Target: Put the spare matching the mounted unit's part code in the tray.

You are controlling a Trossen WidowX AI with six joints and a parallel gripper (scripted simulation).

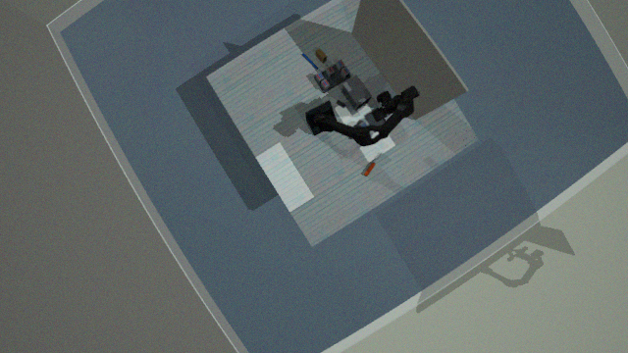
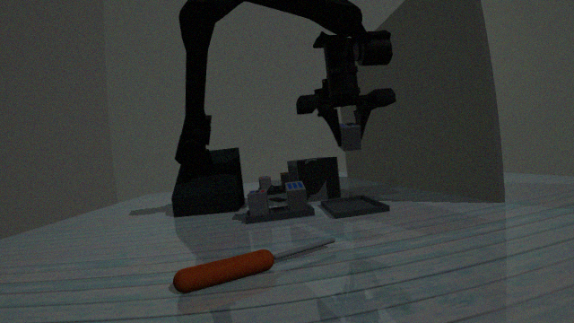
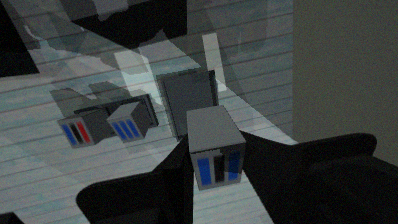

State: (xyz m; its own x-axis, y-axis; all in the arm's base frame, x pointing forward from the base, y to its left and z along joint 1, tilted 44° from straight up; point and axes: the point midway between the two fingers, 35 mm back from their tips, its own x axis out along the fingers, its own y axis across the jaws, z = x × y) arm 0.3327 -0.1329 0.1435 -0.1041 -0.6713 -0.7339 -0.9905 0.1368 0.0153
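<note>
Right now the dark tray is 1 cm behind my gripper tip and 12 cm below it. The rest, counted from my gripper tip: grey panel 20 cm ahead, 21 cm to the left, 10 cm above; then mounted unit 4 cm behind, 21 cm to the left, 7 cm below.
</note>
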